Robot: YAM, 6 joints.
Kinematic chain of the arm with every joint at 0, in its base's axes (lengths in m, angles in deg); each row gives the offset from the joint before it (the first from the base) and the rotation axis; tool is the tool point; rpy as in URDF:
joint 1: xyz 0 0 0.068 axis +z
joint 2: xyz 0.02 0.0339 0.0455 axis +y
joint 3: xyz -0.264 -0.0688 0 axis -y
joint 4: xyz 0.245 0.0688 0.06 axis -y
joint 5: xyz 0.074 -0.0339 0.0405 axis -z
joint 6: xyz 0.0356 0 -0.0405 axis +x
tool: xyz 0 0 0 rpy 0 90 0
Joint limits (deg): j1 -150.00..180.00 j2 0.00..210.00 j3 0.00..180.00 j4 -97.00..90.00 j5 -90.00..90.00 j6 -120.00..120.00
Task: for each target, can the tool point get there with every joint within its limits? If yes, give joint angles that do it. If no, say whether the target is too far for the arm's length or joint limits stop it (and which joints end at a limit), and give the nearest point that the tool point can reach.
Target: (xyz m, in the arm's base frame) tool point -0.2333 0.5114 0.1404
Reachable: yes | joints 115.68 142.15 107.48 9.95 18.63 81.77
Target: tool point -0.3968 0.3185 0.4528
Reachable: yes | joints 144.80 133.26 149.18 -1.79 62.39 0.20
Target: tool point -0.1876 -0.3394 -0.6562
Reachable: no: too far | nearest point -0.1576 -0.2851 -0.3720 | short by 0.291 m
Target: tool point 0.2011 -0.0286 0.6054
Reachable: yes | joints -4.61 91.53 151.83 -68.06 20.26 -71.54
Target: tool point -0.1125 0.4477 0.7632
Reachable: no: too far | nearest point -0.0906 0.3606 0.6311 | short by 0.160 m
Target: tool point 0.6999 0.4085 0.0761
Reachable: no: too far | nearest point 0.5572 0.3252 0.0839 | short by 0.165 m
